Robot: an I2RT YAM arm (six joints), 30 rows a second.
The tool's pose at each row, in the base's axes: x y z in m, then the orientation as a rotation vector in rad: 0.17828 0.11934 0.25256 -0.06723 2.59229 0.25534; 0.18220 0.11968 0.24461 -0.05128 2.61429 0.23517; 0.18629 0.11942 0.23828 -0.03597 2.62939 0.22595; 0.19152 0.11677 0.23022 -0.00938 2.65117 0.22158; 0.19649 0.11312 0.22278 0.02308 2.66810 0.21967; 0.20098 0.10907 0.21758 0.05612 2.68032 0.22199; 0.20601 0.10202 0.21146 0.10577 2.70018 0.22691; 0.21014 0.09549 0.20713 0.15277 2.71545 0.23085; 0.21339 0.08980 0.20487 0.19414 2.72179 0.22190; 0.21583 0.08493 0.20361 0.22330 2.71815 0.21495; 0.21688 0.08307 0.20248 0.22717 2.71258 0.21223; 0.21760 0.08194 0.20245 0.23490 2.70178 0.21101
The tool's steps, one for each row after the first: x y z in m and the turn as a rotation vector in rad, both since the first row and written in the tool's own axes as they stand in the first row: 0.00071 -0.00139 0.00873 0.01849 0.01928 0.00929; 0.00044 -0.00311 0.01607 0.02865 0.03253 0.01963; 0.00008 -0.00757 0.02497 0.03776 0.05193 0.03940; -0.00038 -0.01289 0.03303 0.04600 0.06651 0.06318; -0.00158 -0.01817 0.03888 0.05115 0.07691 0.08768; -0.00278 -0.02661 0.04519 0.05786 0.09476 0.12465; -0.00412 -0.03415 0.04965 0.06450 0.10881 0.15902; -0.00576 -0.04043 0.05208 0.07866 0.11406 0.18632; -0.00722 -0.04565 0.05342 0.08885 0.10998 0.20502; -0.00755 -0.04777 0.05454 0.09133 0.10430 0.20691; -0.00815 -0.04896 0.05471 0.09338 0.09349 0.21154
